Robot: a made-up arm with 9 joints.
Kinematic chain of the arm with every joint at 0, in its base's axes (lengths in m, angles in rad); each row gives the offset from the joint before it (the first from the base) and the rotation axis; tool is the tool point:
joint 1: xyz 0 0 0.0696 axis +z
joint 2: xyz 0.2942 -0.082 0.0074 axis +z
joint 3: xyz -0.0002 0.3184 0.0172 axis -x
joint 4: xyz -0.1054 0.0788 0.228 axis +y
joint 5: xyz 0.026 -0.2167 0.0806 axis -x
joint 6: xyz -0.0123 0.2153 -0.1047 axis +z
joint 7: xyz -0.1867 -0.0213 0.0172 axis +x
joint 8: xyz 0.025 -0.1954 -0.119 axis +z
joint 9: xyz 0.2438 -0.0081 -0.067 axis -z
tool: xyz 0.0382 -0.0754 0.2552
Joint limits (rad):
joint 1: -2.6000..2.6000
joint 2: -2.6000..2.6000
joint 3: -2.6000..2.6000
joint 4: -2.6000..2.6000
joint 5: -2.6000..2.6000
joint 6: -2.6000..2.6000
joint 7: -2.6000..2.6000
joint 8: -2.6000..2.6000
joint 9: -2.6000..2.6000
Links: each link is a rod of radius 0.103 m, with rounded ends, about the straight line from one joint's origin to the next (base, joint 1, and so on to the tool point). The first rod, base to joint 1, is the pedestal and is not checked.
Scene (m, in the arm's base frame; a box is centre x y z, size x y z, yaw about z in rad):
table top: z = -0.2
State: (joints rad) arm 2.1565 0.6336 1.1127 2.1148 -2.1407 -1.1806 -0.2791 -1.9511 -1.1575
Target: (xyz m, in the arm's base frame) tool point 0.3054 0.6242 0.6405
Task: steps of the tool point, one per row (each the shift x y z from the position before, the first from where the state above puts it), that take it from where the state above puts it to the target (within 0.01 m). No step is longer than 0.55 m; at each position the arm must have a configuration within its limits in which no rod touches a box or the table.
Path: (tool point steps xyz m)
1: 0.1140 0.5028 0.0780
2: 0.4026 0.3105 -0.0213
3: 0.4818 -0.0192 -0.1100

